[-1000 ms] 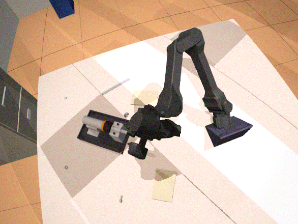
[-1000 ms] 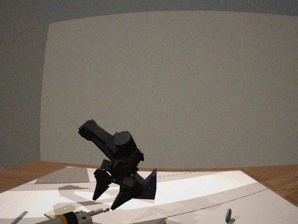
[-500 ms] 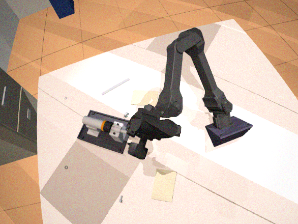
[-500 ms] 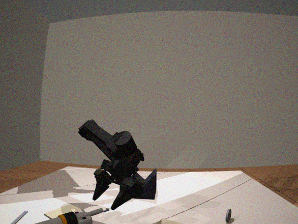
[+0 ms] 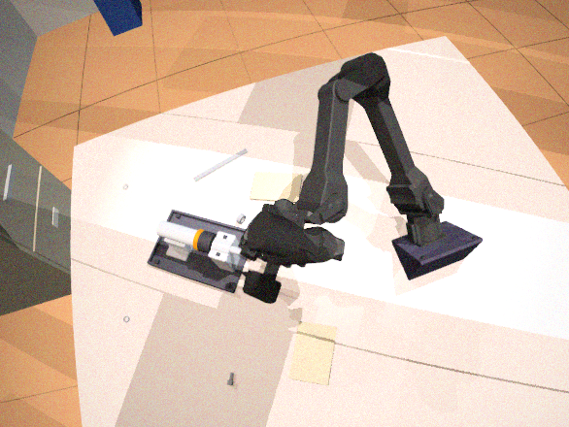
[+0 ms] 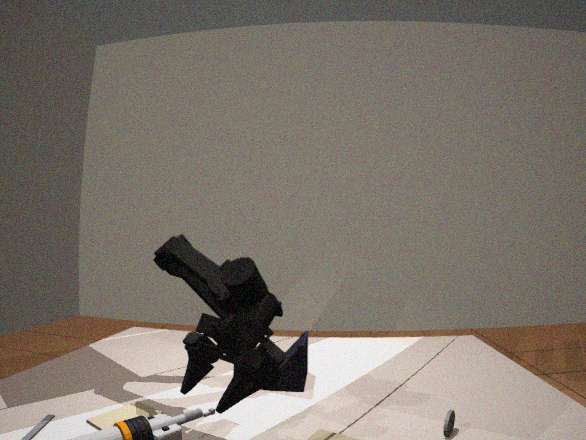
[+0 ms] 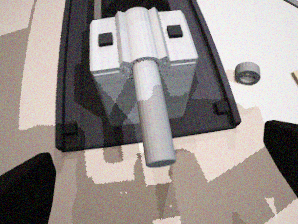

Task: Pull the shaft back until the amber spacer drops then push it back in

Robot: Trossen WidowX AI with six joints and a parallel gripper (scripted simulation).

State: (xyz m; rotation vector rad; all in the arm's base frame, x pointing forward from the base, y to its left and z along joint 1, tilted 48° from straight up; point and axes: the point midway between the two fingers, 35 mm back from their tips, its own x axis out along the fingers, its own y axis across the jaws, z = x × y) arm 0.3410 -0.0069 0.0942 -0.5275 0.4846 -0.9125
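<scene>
The grey shaft is 6 cm ahead of my gripper tip, 4 cm to the right of it and 2 cm below it. Round my gripper tip: black spacer (8 cm ahead, 6 cm to the right, 2 cm below); thin grey bar (1 cm ahead, 31 cm to the right, 10 cm below); amber spacer (10 cm ahead, 8 cm to the right, 2 cm below).
</scene>
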